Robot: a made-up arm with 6 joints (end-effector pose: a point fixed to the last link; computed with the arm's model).
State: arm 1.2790 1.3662 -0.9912 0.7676 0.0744 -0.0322
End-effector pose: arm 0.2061 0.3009 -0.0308 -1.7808 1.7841 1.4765
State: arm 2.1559 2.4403 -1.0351 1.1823 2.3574 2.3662
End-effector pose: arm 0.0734 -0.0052 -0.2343 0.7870 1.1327 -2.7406
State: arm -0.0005 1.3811 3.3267 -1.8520 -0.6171 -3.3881
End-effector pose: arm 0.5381 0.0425 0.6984 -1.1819 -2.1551 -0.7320
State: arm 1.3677 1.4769 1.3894 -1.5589 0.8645 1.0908
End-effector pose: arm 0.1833 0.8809 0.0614 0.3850 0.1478 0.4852
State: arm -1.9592 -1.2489 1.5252 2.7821 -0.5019 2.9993
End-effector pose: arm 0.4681 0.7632 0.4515 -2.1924 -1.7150 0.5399
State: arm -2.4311 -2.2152 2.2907 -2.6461 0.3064 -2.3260
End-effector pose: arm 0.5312 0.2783 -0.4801 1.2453 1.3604 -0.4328
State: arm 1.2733 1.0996 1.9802 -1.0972 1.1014 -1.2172
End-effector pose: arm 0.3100 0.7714 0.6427 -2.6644 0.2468 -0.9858
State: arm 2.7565 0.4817 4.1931 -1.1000 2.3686 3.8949
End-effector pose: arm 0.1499 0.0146 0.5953 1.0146 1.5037 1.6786
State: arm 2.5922 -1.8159 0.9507 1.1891 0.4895 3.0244
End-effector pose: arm 0.8207 -0.4353 0.0664 -0.9430 0.3417 -1.0022
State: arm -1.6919 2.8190 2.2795 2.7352 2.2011 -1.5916
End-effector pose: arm 0.0773 -0.5359 -0.4602 0.8984 0.9108 0.7470
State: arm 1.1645 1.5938 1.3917 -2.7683 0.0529 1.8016
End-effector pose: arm 0.2232 0.8816 0.0540 0.7064 0.7417 0.9271
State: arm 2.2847 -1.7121 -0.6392 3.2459 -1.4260 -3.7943
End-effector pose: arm 0.1129 -0.3643 0.4374 -2.3961 0.9289 -1.1945
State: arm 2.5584 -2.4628 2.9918 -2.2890 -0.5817 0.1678
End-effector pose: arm 0.0924 -0.1823 -0.5808 -0.0379 2.5657 0.9724
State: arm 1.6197 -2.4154 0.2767 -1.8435 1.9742 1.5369
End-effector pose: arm -0.0105 -0.6335 0.0825 2.5886 0.6831 0.2409
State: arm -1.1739 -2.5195 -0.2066 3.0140 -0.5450 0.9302
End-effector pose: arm -0.0846 0.5971 0.0125 -0.2415 -0.9865 1.7678
